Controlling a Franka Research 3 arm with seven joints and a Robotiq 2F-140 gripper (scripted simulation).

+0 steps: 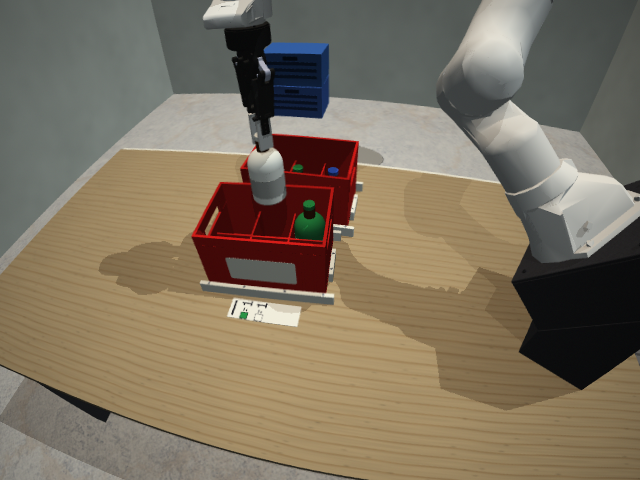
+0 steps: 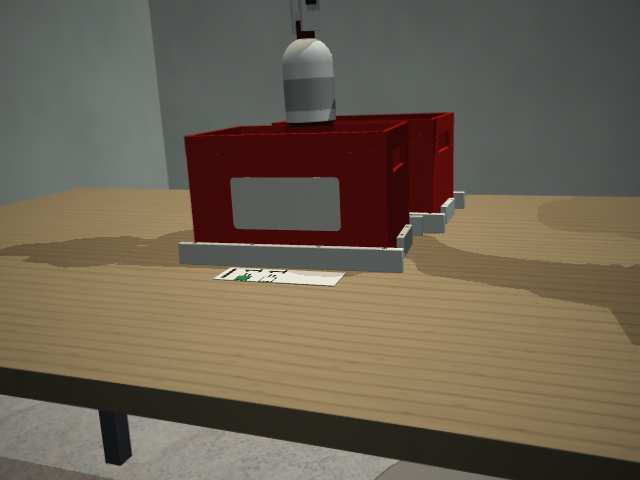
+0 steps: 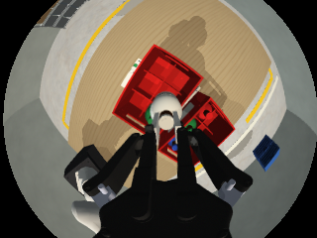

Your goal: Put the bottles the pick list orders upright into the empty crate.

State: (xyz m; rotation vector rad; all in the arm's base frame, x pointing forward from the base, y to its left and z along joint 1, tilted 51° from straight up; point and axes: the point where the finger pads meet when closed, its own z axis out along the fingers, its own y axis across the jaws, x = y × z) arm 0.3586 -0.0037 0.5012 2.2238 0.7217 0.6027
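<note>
My hand is 8 cm above the white-label bottle. Round my hand: blue-capped bottle: 16 cm behind, 9 cm to the right, 25 cm below; pick list: 5 cm ahead, 18 cm to the left, 34 cm below; red-capped bottle: 16 cm to the right, 25 cm below.
</note>
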